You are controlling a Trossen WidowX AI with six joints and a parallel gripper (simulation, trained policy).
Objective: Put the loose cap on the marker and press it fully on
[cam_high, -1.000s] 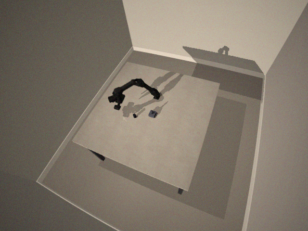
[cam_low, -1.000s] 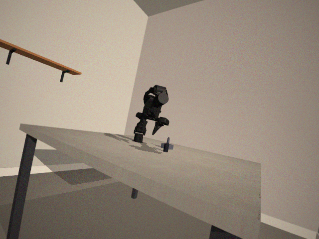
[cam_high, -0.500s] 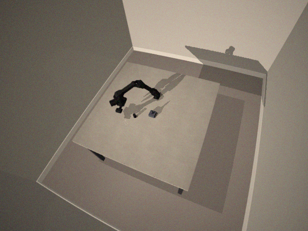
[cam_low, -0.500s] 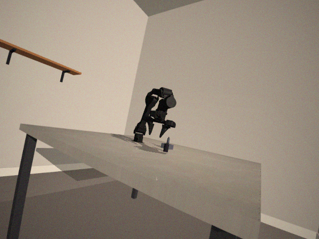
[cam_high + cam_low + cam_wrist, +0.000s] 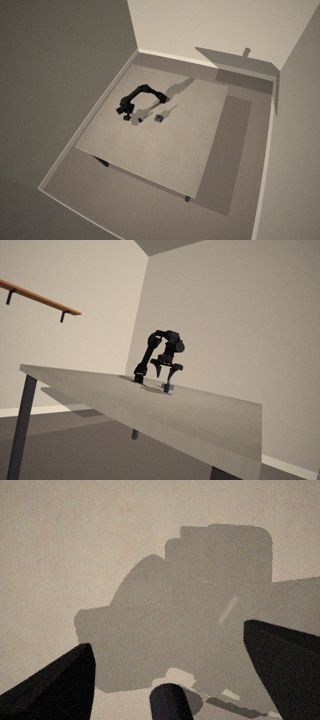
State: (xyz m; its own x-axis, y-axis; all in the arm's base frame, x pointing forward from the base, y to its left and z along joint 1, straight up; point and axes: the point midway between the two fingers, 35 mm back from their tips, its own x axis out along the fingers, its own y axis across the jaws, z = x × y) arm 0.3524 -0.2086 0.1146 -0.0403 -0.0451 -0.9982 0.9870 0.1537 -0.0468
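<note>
The dark cap lies 10 mm behind my gripper tip, 90 mm to the left of it and 60 mm below it.
</note>
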